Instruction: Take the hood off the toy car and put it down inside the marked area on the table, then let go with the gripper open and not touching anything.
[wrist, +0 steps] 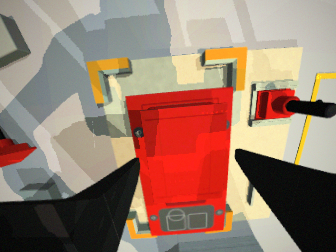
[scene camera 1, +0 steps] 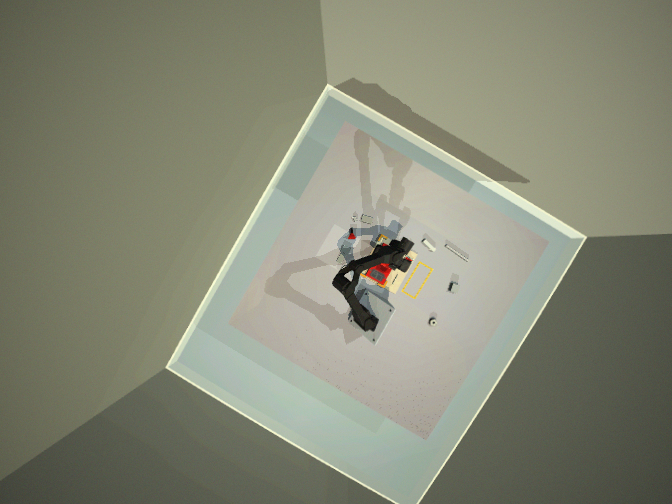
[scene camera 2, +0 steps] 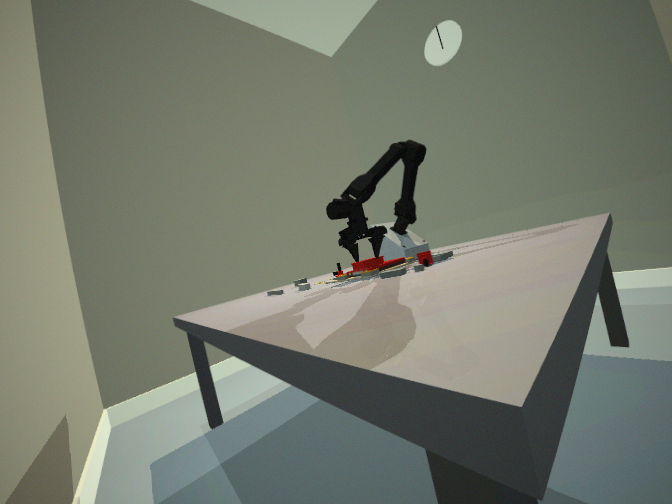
Observation:
The gripper [scene camera 2: 367,260] is open, holding nothing. Also in view: a toy car [wrist: 175,218].
The gripper also shows in the wrist view [wrist: 187,157].

